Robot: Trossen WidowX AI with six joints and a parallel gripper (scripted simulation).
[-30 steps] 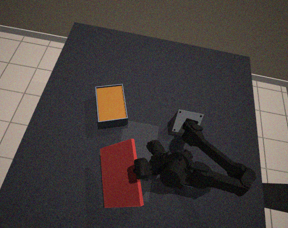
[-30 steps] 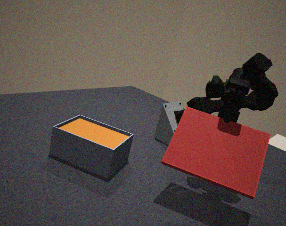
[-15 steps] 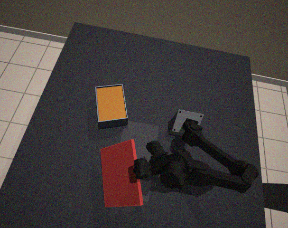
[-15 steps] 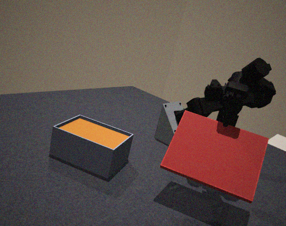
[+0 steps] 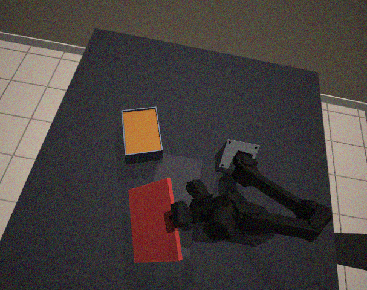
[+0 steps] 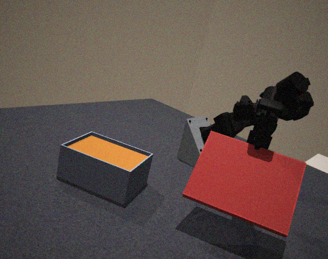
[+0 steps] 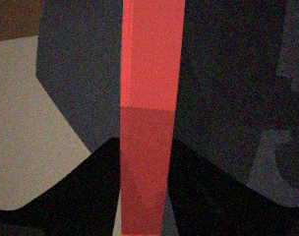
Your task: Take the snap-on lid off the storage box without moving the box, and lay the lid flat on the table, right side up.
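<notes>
My gripper tip is now 6 cm short of the red lid, 2 cm to the right of it and 5 cm above it. From my gripper tip the other things lie so: box: 21 cm ahead, 31 cm to the right, 15 cm below.
</notes>
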